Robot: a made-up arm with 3 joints.
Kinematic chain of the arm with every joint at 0, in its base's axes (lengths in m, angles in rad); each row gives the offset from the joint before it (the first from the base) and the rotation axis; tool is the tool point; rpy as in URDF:
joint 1: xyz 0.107 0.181 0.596 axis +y
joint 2: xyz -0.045 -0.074 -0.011 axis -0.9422 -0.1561 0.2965
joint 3: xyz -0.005 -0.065 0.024 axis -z
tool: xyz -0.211 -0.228 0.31 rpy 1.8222 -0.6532 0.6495
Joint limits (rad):
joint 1: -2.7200..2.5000
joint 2: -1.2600..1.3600
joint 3: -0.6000..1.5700
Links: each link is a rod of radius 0.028 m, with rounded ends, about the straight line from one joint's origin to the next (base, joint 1, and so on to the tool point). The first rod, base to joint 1, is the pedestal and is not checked.
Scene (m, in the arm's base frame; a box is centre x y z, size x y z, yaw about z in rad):
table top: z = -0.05
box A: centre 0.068 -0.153 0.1 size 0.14 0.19 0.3 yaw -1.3
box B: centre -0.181 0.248 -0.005 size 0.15 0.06 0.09 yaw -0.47
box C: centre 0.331 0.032 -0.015 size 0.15 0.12 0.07 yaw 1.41
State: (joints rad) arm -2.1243 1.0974 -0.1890
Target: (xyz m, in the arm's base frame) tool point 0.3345 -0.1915 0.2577
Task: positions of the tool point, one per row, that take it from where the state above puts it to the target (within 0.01 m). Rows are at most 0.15 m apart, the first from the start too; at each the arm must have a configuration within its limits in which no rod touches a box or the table.
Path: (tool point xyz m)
1: -0.0535 0.1155 0.1145
2: 0.0437 0.0953 0.0953
3: 0.1309 0.1041 0.0974
4: 0.1942 0.1348 0.1140
5: 0.2254 0.1762 0.1370
6: 0.2130 0.0727 0.1255
7: 0.2286 -0.0325 0.1428
8: 0.2709 -0.1249 0.1883
9: 0.3345 -0.1915 0.2577

